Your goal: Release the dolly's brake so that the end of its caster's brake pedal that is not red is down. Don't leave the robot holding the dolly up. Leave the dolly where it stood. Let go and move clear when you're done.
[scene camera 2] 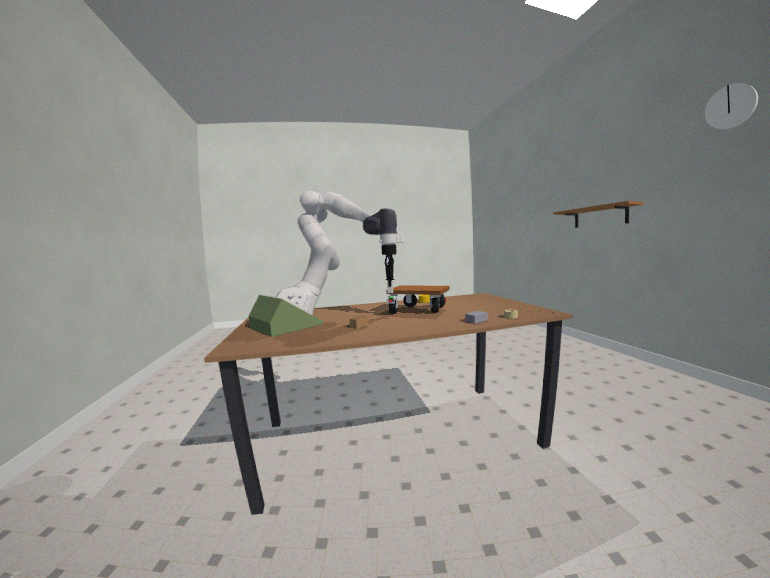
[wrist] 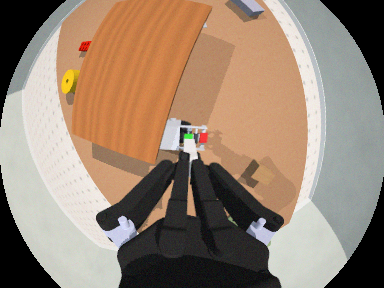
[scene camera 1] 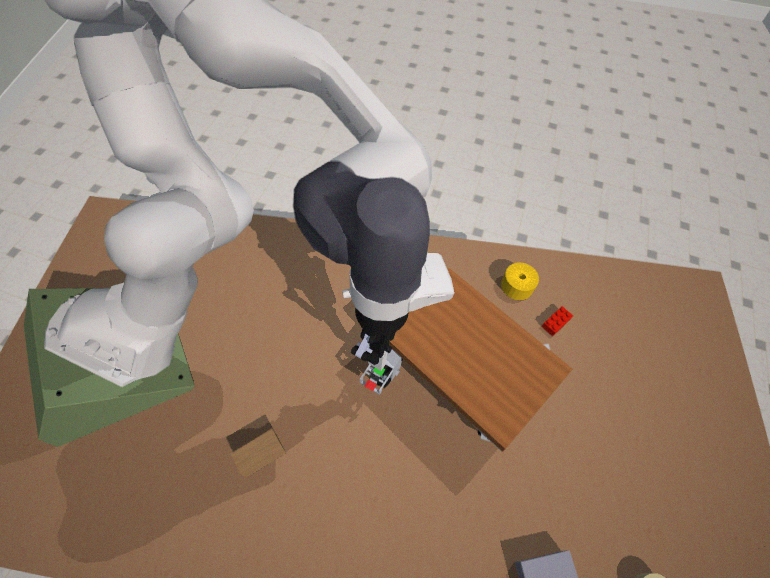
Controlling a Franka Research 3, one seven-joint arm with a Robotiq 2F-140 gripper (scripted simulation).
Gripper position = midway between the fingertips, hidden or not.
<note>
I see my gripper [scene camera 1: 377,363], a small wooden block [scene camera 1: 258,453], a yellow spool [scene camera 1: 520,280] and a caster bracket [scene camera 1: 393,360].
The caster bracket is seen too in the wrist view [wrist: 170,141]. My gripper is seen too in the wrist view [wrist: 188,147].
</note>
